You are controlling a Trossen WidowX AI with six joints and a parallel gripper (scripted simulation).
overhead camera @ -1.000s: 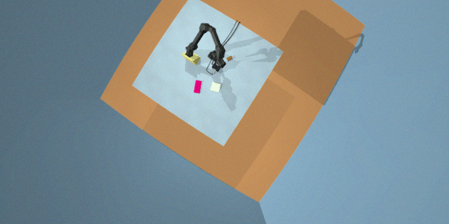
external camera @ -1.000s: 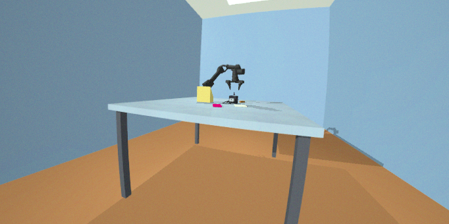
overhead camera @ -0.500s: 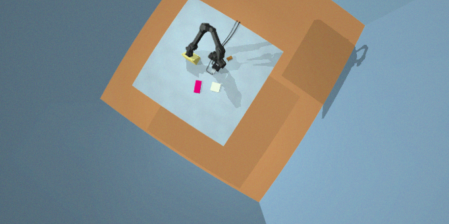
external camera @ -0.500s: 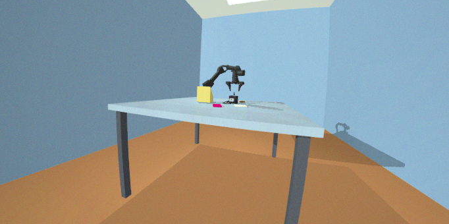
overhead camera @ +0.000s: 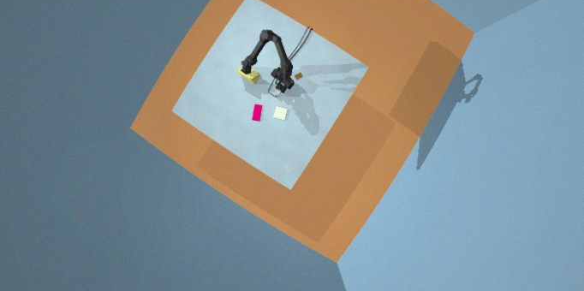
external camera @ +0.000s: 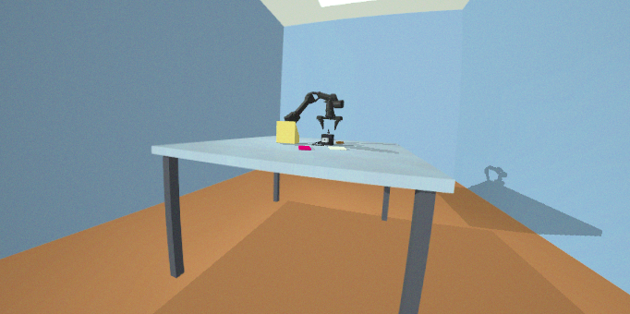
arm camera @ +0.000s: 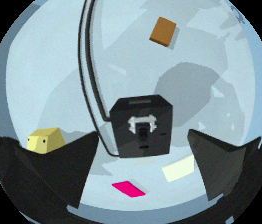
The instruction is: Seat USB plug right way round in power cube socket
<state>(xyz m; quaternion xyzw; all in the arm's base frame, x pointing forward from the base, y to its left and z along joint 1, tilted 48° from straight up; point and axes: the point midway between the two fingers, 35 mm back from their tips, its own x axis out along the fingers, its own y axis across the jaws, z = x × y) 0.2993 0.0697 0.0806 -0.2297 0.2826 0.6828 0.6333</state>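
My gripper tip is 2 cm above the USB plug. Also, from my gripper tip: USB socket: 4 cm below; then cream pad: 21 cm to the right, 12 cm ahead, 10 cm below; then small block: 14 cm to the left, 10 cm below, 5 cm ahead.
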